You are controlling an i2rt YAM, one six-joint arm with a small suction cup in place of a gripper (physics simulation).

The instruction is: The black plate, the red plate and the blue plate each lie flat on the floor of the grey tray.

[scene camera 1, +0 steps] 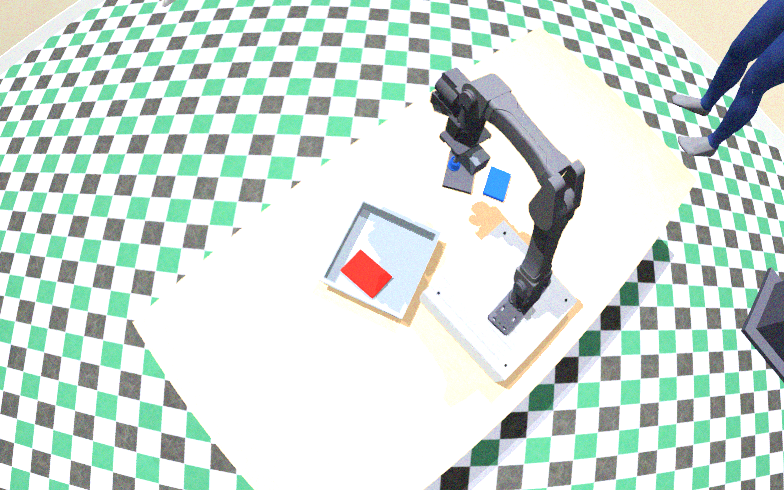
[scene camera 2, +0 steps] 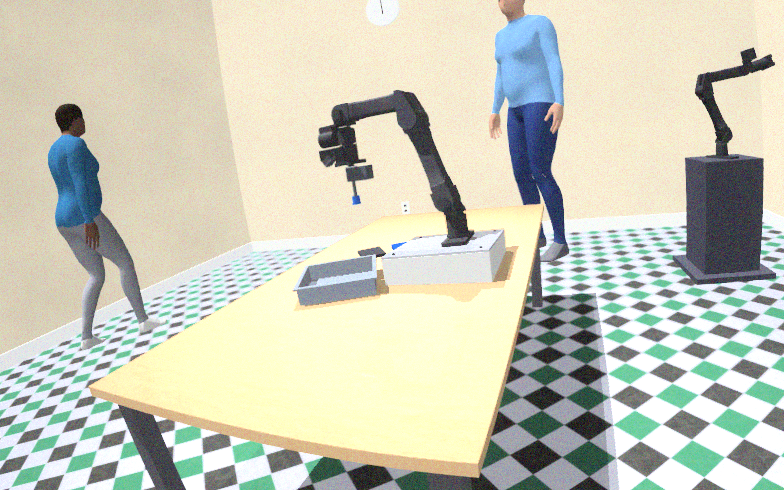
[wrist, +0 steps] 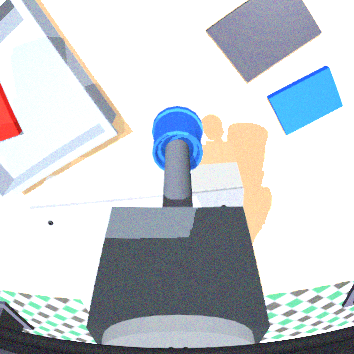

my suction cup: holds nothing
a black plate [wrist: 253, 43]: on the table
a blue plate [wrist: 310, 97]: on the table
a red plate [scene camera 1: 370, 277]: on a grey tray [scene camera 1: 402, 246]
